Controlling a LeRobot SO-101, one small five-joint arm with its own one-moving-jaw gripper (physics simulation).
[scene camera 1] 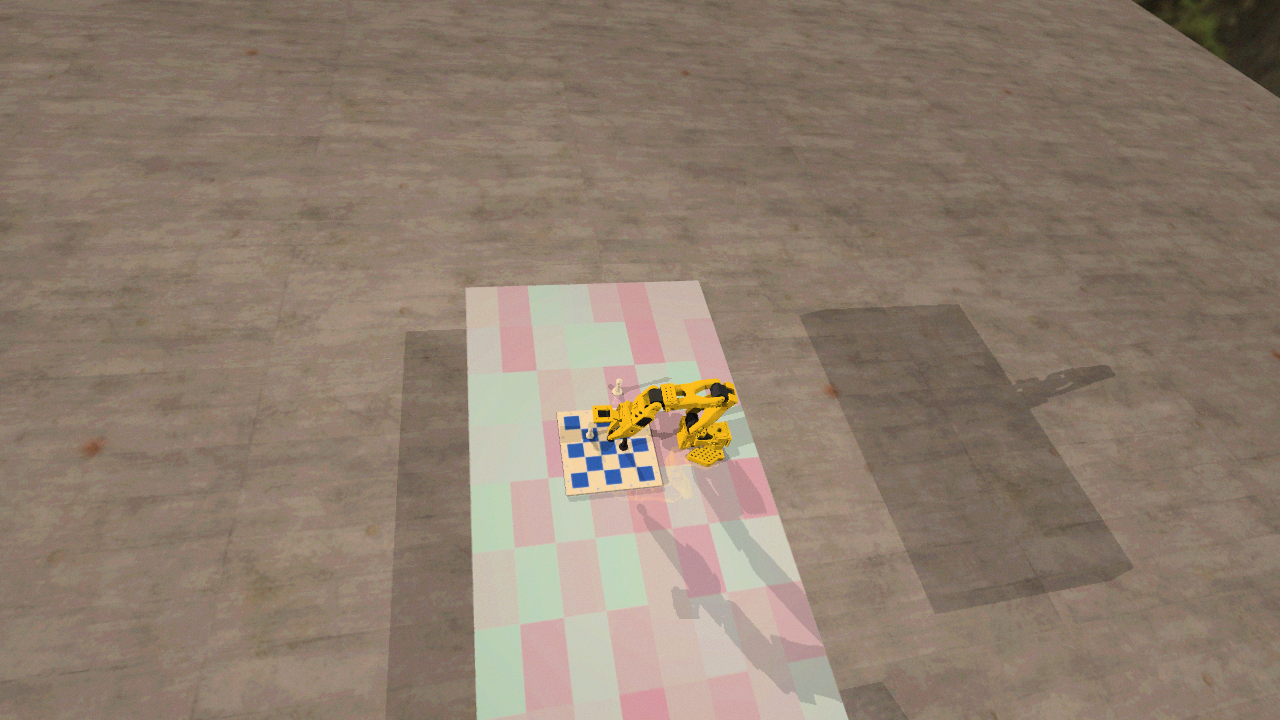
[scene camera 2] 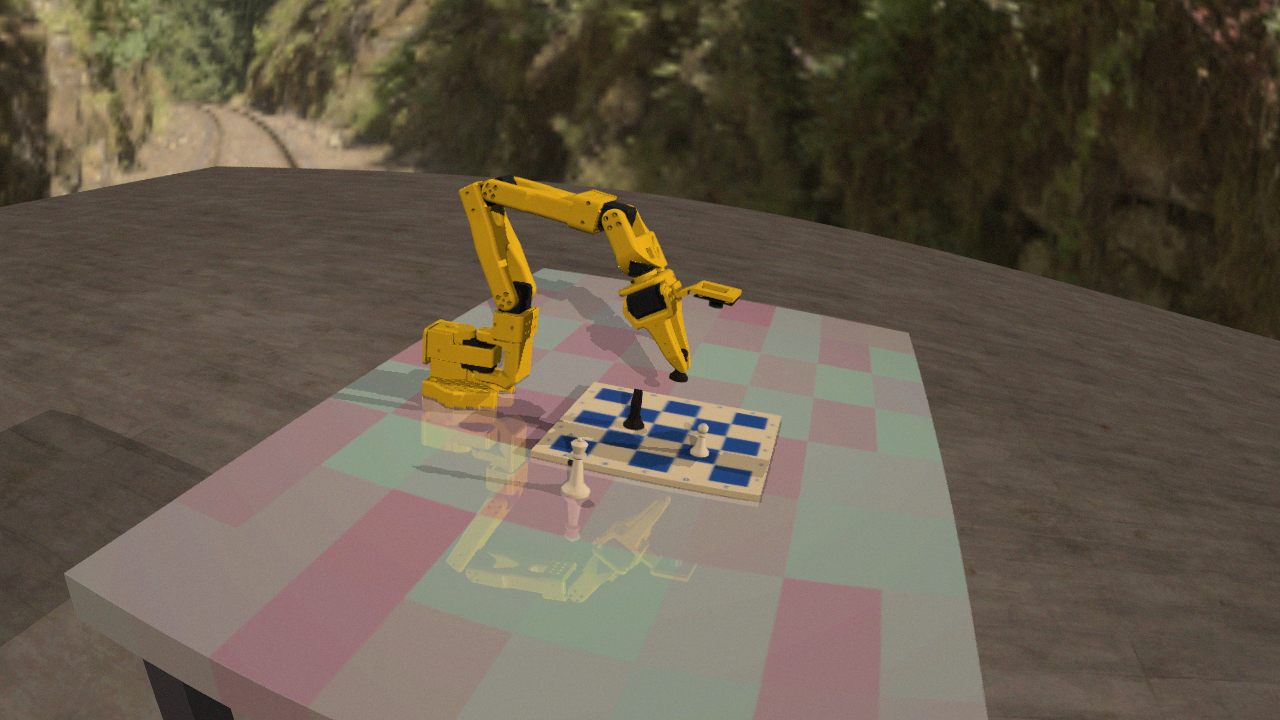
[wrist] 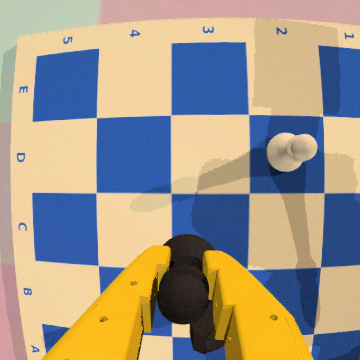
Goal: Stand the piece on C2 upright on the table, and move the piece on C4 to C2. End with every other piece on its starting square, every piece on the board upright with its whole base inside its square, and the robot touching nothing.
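Seen in the pictures: end effector, tool point: (scene camera 1: 609,437) (scene camera 2: 685,365) (wrist: 168,263); arm's base, origin of the base link: (scene camera 1: 694,447) (scene camera 2: 484,394).
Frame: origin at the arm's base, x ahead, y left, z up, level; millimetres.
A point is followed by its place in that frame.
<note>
My gripper (scene camera 1: 612,436) (scene camera 2: 683,362) (wrist: 186,254) @[x 216, y -5, z 76 mm] is shut on a black pawn (scene camera 2: 678,377) @[x 213, y -17, z 66 mm] (wrist: 183,296) @[x 216, y -10, z 93 mm], its jaws on both sides below the round head. The pawn hangs upright above the board (scene camera 1: 617,489) @[x 206, y 90, z 5 mm] (scene camera 2: 716,489) @[x 278, y -127, z 5 mm] (wrist: 167,31) @[x 312, y 3, z 6 mm]; in the wrist view its base shows over the lower part of C3. A tall white piece (scene camera 1: 617,387) @[x 163, y -176, z 23 mm] (scene camera 2: 575,471) @[x 161, y -183, z 22 mm] stands upright on the table, off the board's edge. C2 and C4 show no piece in the wrist view.
A white pawn (scene camera 1: 590,433) @[x 249, y -52, z 20 mm] (scene camera 2: 701,440) @[x 249, y -58, z 21 mm] (wrist: 286,152) @[x 247, y -49, z 27 mm] stands upright on D2. A tall black piece (scene camera 1: 623,444) @[x 177, y -10, z 28 mm] (scene camera 2: 634,412) @[x 174, y -22, z 23 mm] (wrist: 206,334) @[x 178, y -16, z 44 mm] stands near the held pawn, around B3; the held pawn and jaw partly hide it in the wrist view.
</note>
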